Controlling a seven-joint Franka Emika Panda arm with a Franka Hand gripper.
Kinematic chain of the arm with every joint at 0, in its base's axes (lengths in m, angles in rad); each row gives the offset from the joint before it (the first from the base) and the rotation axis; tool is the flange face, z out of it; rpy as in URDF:
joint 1: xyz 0 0 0.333 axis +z
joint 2: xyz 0 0 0 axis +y
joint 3: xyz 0 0 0.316 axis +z
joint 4: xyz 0.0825 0 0 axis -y
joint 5: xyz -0.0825 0 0.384 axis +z
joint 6: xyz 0 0 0 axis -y
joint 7: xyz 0.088 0 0 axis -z
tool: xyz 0 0 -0.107 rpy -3.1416 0 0
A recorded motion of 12 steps. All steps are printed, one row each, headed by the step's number.
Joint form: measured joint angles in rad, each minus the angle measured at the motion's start. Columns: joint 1, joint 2, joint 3, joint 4, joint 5, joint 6, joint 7.
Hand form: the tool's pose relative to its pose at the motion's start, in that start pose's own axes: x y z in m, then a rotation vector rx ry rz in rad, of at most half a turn. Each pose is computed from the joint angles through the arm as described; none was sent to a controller.
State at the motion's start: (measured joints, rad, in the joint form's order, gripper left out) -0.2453 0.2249 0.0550 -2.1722 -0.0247 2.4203 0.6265
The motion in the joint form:
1: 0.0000 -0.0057 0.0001 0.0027 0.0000 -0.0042 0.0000
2: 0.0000 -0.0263 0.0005 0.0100 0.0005 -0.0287 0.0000
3: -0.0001 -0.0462 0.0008 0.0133 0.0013 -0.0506 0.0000
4: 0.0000 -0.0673 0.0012 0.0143 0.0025 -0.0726 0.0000
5: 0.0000 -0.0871 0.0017 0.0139 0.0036 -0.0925 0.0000
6: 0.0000 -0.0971 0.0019 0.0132 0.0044 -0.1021 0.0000
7: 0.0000 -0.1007 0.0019 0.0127 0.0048 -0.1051 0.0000
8: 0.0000 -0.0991 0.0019 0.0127 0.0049 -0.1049 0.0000
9: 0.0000 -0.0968 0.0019 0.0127 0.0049 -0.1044 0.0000
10: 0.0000 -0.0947 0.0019 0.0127 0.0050 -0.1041 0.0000
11: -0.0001 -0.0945 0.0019 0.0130 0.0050 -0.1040 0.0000
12: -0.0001 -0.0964 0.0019 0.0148 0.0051 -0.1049 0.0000
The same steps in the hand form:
1: 0.0006 -0.0004 -0.0039 0.0021 0.0036 0.0000
2: 0.0012 -0.0009 -0.0163 0.0031 0.0071 0.0001
3: 0.0007 -0.0006 -0.0269 0.0031 0.0086 0.0007
4: -0.0006 0.0002 -0.0372 0.0027 0.0090 0.0011
5: -0.0024 0.0011 -0.0463 0.0020 0.0088 0.0015
6: -0.0034 0.0017 -0.0507 0.0017 0.0086 0.0019
7: -0.0038 0.0020 -0.0523 0.0018 0.0086 0.0022
8: -0.0038 0.0020 -0.0514 0.0012 0.0074 0.0023
9: -0.0037 0.0019 -0.0502 0.0002 0.0059 0.0023
10: -0.0037 0.0019 -0.0490 -0.0006 0.0043 0.0023
11: -0.0036 0.0019 -0.0490 -0.0005 0.0044 0.0024
12: -0.0032 0.0017 -0.0508 0.0011 0.0067 0.0025

